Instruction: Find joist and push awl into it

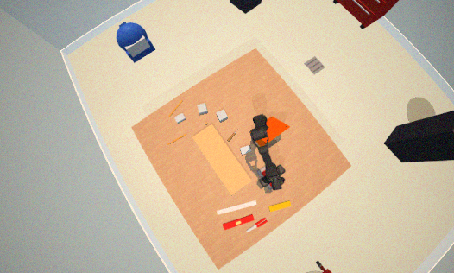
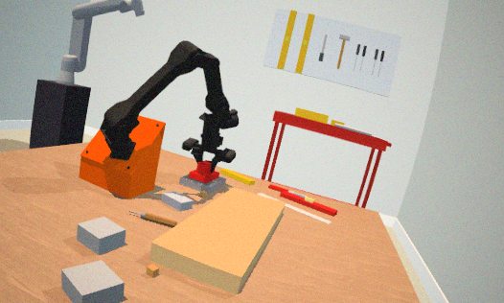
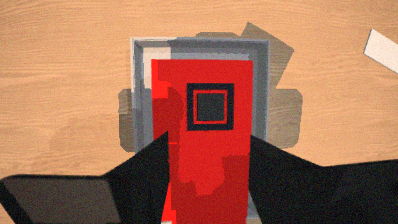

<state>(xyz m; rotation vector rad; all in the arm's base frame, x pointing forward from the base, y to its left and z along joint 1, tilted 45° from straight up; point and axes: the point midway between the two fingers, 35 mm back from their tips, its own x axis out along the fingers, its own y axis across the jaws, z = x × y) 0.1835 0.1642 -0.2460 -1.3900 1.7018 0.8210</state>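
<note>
My gripper tip is now 1 cm to the left of the grey tray and 4 cm above it. Round my gripper tip: white strip (33 cm ahead, 1 cm to the right, 5 cm below); then yellow level (9 cm ahead, 20 cm to the left, 4 cm below); then stud finder (1 cm to the left, 2 cm above).
</note>
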